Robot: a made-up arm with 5 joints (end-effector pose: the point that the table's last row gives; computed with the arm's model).
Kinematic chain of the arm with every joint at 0, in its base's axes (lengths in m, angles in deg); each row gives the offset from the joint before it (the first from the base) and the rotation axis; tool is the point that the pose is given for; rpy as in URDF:
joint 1: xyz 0 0 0.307 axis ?
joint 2: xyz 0 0 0 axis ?
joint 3: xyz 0.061 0 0.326 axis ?
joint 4: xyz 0.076 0 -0.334 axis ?
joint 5: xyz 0.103 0 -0.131 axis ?
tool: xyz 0 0 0 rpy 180 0 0
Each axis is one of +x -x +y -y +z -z.
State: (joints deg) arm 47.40 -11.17 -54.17 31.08 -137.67
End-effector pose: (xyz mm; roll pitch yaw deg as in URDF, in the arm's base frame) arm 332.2 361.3 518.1 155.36 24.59 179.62
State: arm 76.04 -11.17 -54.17 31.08 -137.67
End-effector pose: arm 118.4 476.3 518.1 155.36 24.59 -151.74
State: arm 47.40 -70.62 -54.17 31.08 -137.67
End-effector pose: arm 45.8 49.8 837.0 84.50 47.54 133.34
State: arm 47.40 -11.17 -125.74 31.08 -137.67
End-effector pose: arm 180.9 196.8 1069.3 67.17 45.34 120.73
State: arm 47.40 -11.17 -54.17 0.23 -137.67
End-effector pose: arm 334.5 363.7 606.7 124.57 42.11 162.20
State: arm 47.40 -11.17 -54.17 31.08 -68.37
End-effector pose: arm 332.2 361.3 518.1 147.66 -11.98 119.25
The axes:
joint 1: +z
joint 2: +y
joint 3: +y
joint 4: +y
joint 5: -z

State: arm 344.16 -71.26 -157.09 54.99 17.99
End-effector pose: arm -650.7 184.6 776.7 -2.06 -6.31 -177.74
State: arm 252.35 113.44 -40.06 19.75 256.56
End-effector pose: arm 48.5 152.4 -142.7 -86.78 -13.42 -18.40
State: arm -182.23 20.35 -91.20 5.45 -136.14
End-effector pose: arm -672.5 26.2 592.8 123.45 40.96 -68.81
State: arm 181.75 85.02 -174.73 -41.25 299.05
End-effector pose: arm -695.5 -21.3 512.5 45.20 -21.51 -68.24
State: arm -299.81 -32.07 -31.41 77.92 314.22
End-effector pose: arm 138.4 241.6 382.0 -169.54 10.02 106.89
